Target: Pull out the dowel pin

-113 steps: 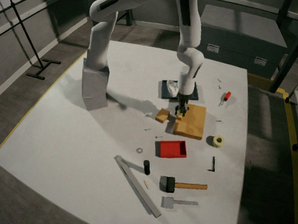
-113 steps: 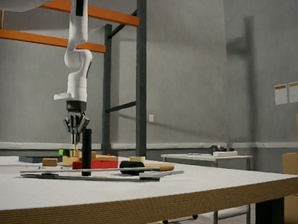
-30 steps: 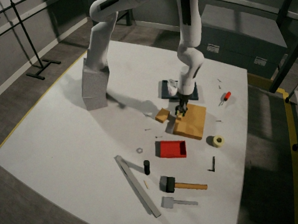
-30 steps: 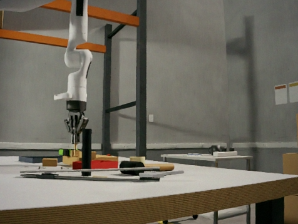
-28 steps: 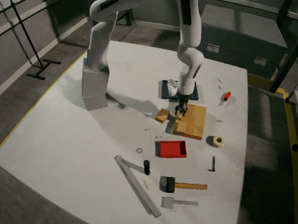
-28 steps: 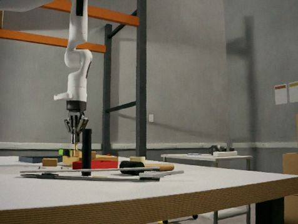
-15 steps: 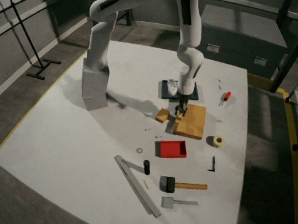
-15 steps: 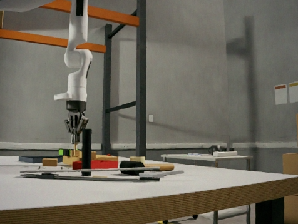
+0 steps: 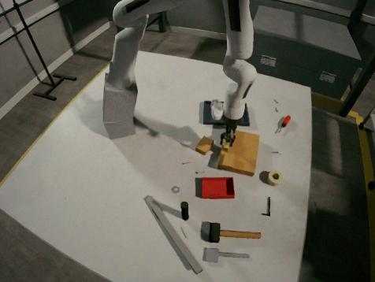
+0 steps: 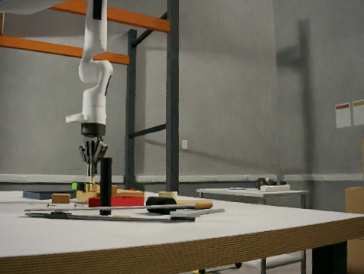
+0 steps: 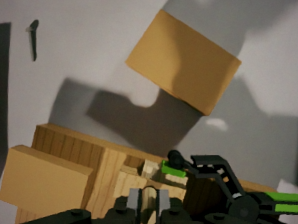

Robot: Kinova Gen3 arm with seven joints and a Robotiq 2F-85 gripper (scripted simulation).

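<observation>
The dowel pin is 2 cm below my hand. Also, from my hand: pale wooden block 5 cm below; wooden bench board 6 cm ahead, 7 cm below; tan wooden block 9 cm behind, 1 cm to the left, 8 cm below.
</observation>
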